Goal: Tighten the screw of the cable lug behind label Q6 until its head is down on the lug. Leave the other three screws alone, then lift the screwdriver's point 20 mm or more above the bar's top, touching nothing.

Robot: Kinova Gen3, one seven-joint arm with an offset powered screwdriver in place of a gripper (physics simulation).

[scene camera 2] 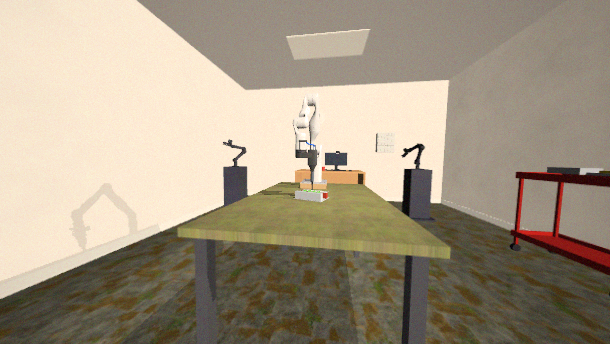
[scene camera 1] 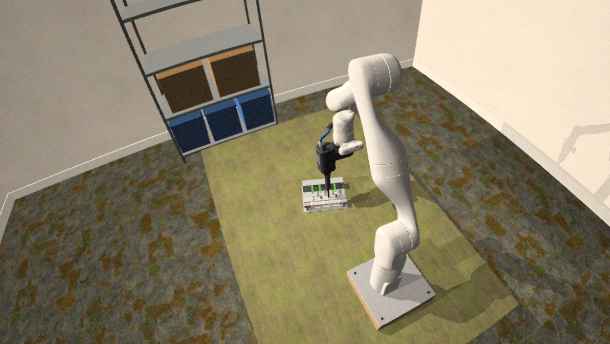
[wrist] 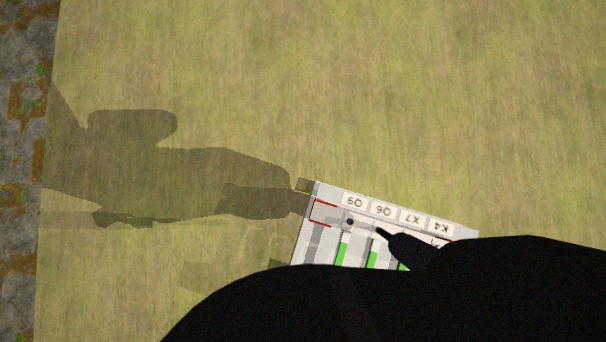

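Where they show: hand, tool point: (scene camera 2: 312,190) (scene camera 1: 328,197) (wrist: 378,230); arm's base, link origin: (scene camera 2: 316,181) (scene camera 1: 383,281).
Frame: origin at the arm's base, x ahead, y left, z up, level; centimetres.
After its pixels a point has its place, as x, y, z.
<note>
The black screwdriver (scene camera 1: 328,194) @(41.8, 1.0, 1.3) (wrist: 379,230) @(41.9, 0.6, 0.3) points down at the labelled block (scene camera 1: 324,207) @(40.8, 3.4, -5.1) (scene camera 2: 308,196) @(52.4, -0.3, -3.0) (wrist: 324,190) @(37.6, -4.6, -1.2); it has no fingers. In the wrist view its point stands behind label Q6 (wrist: 383,210) @(39.9, 1.5, -1.2), over the spot of that screw, and hides the screw's head. Whether the point touches it, and how high the head stands, I cannot tell. A dark round screw head (wrist: 350,221) @(40.9, -2.1, -0.6) shows behind label Q9 (wrist: 354,201) @(38.9, -1.5, -1.2). Labels X7 (wrist: 412,219) @(41.0, 4.6, -1.2) and K4 (wrist: 441,227) @(42.0, 7.6, -1.2) show farther right; the tool largely hides the screws behind them. Green strips (wrist: 341,254) @(44.2, -3.3, -0.5) run back from the lugs.
The block lies on the greenish table (scene camera 1: 270,260) @(27.2, 32.7, -5.4) (scene camera 2: 300,225) @(94.4, 2.2, -5.4). Red lines (wrist: 325,203) @(39.0, -4.6, -1.6) mark the bar's left end. The arm's base plate (scene camera 1: 362,273) @(6.0, 5.0, -0.3) stands nearer in scene camera 1. A shelf rack (scene camera 1: 200,49) with bins stands beyond the table. A red cart (scene camera 2: 518,210) stands at the right.
</note>
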